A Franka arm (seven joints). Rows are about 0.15 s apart.
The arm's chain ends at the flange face. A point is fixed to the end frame.
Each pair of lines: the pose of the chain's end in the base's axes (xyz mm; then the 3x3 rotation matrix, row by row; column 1 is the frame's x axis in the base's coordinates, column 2 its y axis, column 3 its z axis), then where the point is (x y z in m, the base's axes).
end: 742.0, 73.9, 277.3; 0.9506, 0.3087, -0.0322; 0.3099, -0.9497, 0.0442; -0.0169, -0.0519, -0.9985
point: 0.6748 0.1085 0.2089
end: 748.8, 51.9, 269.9; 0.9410, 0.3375, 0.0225; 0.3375, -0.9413, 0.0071; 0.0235, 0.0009, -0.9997
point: 0.6846 0.0819 0.1967
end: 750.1, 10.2, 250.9; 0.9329, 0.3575, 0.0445; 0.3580, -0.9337, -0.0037; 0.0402, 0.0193, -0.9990
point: 0.6869 0.0380 0.1759
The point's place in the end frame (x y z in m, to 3 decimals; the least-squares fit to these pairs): -0.052 -0.050 0.072
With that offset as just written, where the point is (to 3 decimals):
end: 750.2, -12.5, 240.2; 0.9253, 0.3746, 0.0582; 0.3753, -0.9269, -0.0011; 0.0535, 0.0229, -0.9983
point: 0.688 0.014 0.164
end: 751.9, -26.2, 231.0; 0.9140, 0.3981, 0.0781; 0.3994, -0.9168, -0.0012; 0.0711, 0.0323, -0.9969
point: 0.690 -0.001 0.154
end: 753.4, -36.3, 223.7; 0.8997, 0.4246, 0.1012; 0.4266, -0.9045, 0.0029; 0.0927, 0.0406, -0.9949
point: 0.693 -0.013 0.145
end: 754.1, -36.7, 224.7; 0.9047, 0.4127, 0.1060; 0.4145, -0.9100, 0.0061; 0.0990, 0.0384, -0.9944
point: 0.694 -0.012 0.146
